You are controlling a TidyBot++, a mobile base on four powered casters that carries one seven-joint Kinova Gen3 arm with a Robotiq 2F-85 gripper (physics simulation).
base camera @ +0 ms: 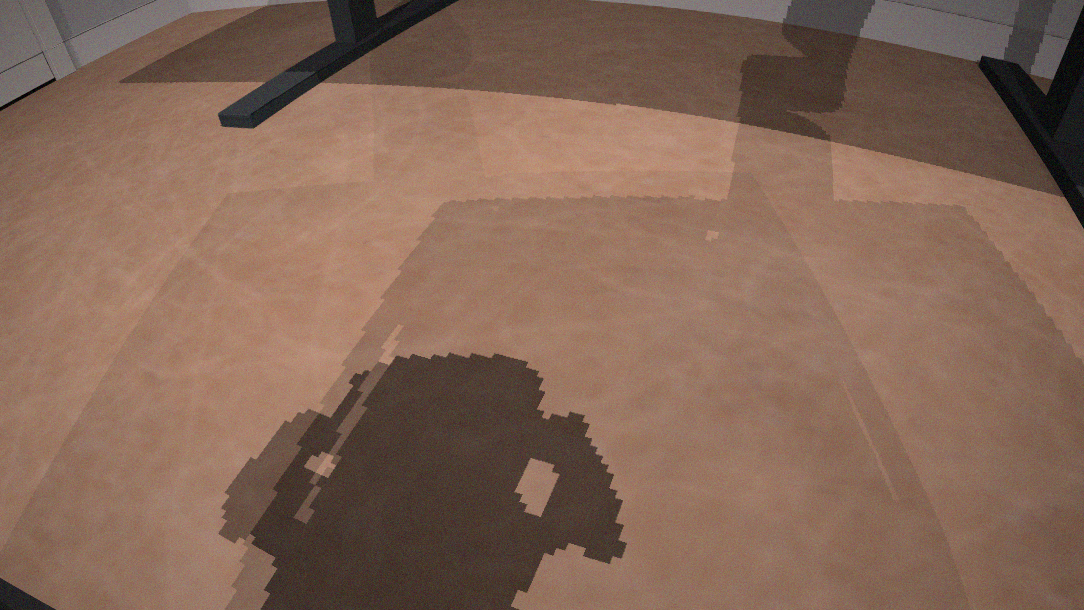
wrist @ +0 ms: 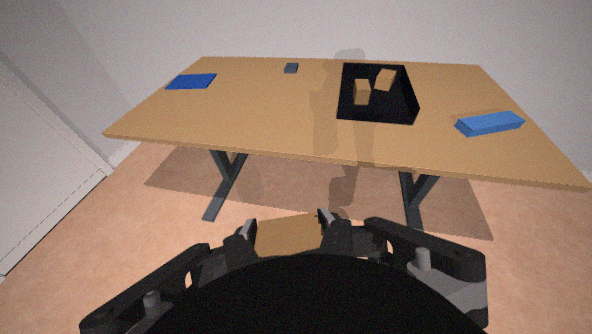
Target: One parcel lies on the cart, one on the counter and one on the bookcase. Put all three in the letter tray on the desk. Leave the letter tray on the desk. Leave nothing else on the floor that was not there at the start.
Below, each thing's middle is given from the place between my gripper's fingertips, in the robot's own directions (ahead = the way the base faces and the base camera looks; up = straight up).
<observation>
Now: hand 63 cm short of the black letter tray (wrist: 399,105), 38 cm to the left of it and 24 cm above it. Round my hand: blue block (wrist: 479,125) 67 cm to the right, 37 cm ahead, 26 cm below.
</observation>
